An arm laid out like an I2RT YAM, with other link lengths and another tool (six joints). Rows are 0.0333 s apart.
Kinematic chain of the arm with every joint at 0, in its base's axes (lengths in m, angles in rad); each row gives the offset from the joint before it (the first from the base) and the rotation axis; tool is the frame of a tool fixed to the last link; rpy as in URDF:
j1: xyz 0 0 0.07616 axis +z
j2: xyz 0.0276 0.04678 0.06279 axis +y
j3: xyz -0.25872 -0.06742 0 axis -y
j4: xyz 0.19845 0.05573 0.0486 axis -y
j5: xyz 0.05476 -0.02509 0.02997 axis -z
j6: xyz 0.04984 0 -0.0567 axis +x
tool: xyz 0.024 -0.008 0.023 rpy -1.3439 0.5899 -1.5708
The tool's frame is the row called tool.
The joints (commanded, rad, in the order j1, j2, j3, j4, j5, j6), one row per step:
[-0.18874 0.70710 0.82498 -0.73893 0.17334 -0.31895]
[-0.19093 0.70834 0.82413 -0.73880 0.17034 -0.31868]
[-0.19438 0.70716 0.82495 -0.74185 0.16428 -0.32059]
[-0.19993 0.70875 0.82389 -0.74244 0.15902 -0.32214]
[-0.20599 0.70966 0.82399 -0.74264 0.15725 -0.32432]
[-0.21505 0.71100 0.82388 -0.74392 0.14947 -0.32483]
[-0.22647 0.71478 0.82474 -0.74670 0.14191 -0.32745]
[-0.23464 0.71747 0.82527 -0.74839 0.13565 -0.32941]
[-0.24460 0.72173 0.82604 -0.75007 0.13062 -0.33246]
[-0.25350 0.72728 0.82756 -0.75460 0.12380 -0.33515]
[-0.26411 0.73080 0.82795 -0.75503 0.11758 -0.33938]
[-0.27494 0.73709 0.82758 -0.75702 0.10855 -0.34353]
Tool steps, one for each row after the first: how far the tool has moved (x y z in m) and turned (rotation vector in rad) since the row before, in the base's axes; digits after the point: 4 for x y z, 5 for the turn. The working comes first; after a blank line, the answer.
Tool pose at each row, in the base's axes (x y z in m, rotation vector in rad; the steps are taken from these numbers as rounded here):
[0.1217 -0.0264 0.3025 -1.04311 1.90214 -1.17804]
[0.1219 -0.0265 0.3022 -1.04314 1.90416 -1.17507]
[0.1216 -0.0264 0.3022 -1.04484 1.90392 -1.17095]
[0.1218 -0.0267 0.3016 -1.04554 1.90756 -1.16755]
[0.1218 -0.0273 0.3015 -1.04406 1.91098 -1.16941]
[0.1219 -0.0279 0.3011 -1.04094 1.91609 -1.16521]
[0.1221 -0.0288 0.3007 -1.03994 1.92448 -1.16170]
[0.1224 -0.0294 0.3004 -1.03933 1.92985 -1.15841]
[0.1228 -0.0303 0.3000 -1.03885 1.93768 -1.15698]
[0.1232 -0.0310 0.2994 -1.04132 1.94693 -1.15099]
[0.1236 -0.0319 0.2990 -1.04077 1.95274 -1.14988]
[0.1243 -0.0328 0.2981 -1.04359 1.96172 -1.14290]

[0.0002 -0.0001 -0.0003 0.00229 0.00152 0.00010]
[-0.0003 0.0001 0.0000 0.00223 0.00096 0.00257]
[0.0002 -0.0003 -0.0006 0.00249 0.00306 -0.00039]
[0.0000 -0.0006 -0.0001 -0.00041 0.00146 -0.00336]
[0.0001 -0.0006 -0.0004 0.00466 0.00188 -0.00248]
[0.0002 -0.0009 -0.0004 0.00366 0.00541 -0.00379]
[0.0003 -0.0006 -0.0003 0.00306 0.00352 -0.00199]
[0.0004 -0.0009 -0.0004 0.00191 0.00527 -0.00412]
[0.0004 -0.0007 -0.0006 0.00413 0.00813 -0.00185]
[0.0004 -0.0009 -0.0004 0.00149 0.00382 -0.00312]
[0.0007 -0.0009 -0.0009 0.00465 0.00818 -0.00117]

